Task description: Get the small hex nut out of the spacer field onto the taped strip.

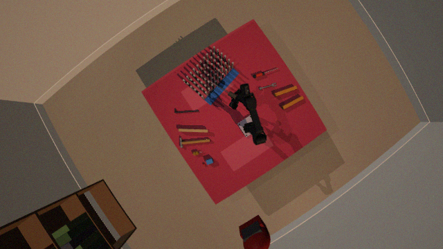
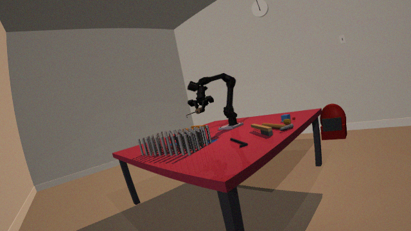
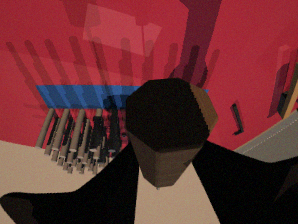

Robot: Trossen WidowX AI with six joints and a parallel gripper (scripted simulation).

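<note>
Now: the blue taped strip 190 mm below my gripper tip, 150 mm ahead of it and 20 mm to the left of it. Also, from my gripper tip: yellow item: 510 mm to the left, 290 mm behind, 170 mm below; wrench: 360 mm to the right, 180 mm below, 40 mm behind; blue cube: 440 mm to the left, 410 mm behind, 170 mm below.
</note>
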